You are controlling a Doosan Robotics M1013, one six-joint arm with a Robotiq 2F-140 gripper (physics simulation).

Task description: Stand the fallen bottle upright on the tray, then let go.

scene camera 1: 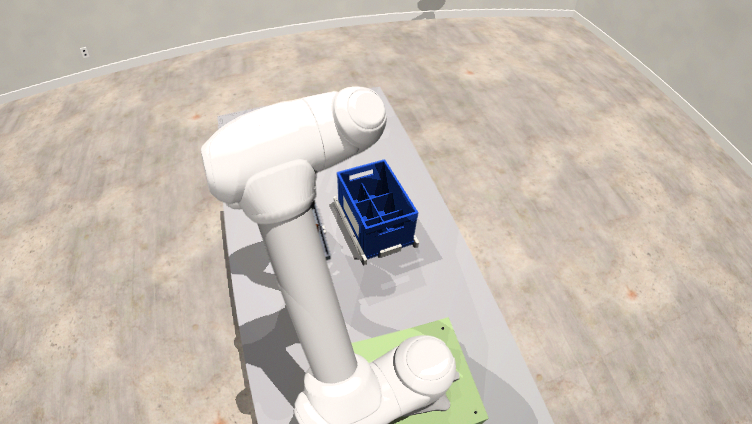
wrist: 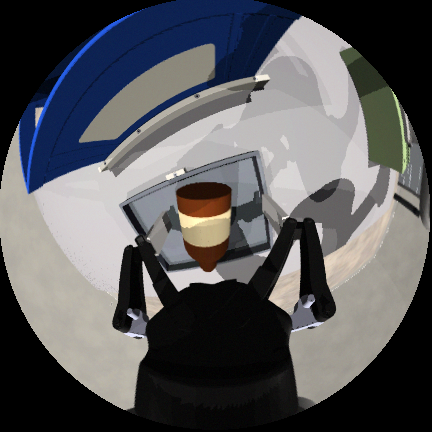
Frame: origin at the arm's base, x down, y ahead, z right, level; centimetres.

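Where they show: gripper, fingertip midpoint: (wrist: pixel 214 210).
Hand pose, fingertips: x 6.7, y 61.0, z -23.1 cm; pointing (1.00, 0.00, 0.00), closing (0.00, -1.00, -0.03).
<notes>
After its pixels a point has its place.
The brown bottle (wrist: pixel 205 230) @[x 2.9, y 62.2, z -23.7 cm] with a cream label lies on its side over the tray in the wrist view, its base towards the top of the view and its neck towards the gripper body. The grey tray (wrist: pixel 265 190) @[x 8.2, y 52.8, z -22.2 cm] has a raised dark rim; a strip of its edge (scene camera 1: pixel 325 245) @[x 10.2, y 59.2, z -17.3 cm] shows beside the arm in the scene view. My gripper (wrist: pixel 214 210) @[x 6.7, y 61.0, z -23.1 cm] is open and empty, its fingers apart to the left and right of the bottle; its height above the bottle is hard to judge. The arm hides the gripper and bottle in the scene view.
A tall blue crate (scene camera 1: pixel 391 237) @[x 2.5, y 53.5, z 4.9 cm] (wrist: pixel 160 60) @[x -1.3, y 61.4, z -6.6 cm] with compartments stands beside the tray, with a pale rail (scene camera 1: pixel 350 231) @[x 8.0, y 62.4, z -7.9 cm] (wrist: pixel 197 96) @[x 7.8, y 59.8, z -7.1 cm] along its near side. The arm's green base plate (scene camera 1: pixel 467 392) @[x 0.9, y -5.1, z 15.0 cm] (wrist: pixel 382 120) is at the other end of the grey table (scene camera 1: pixel 447 294) @[x 10.8, y 32.8, z 20.6 cm].
</notes>
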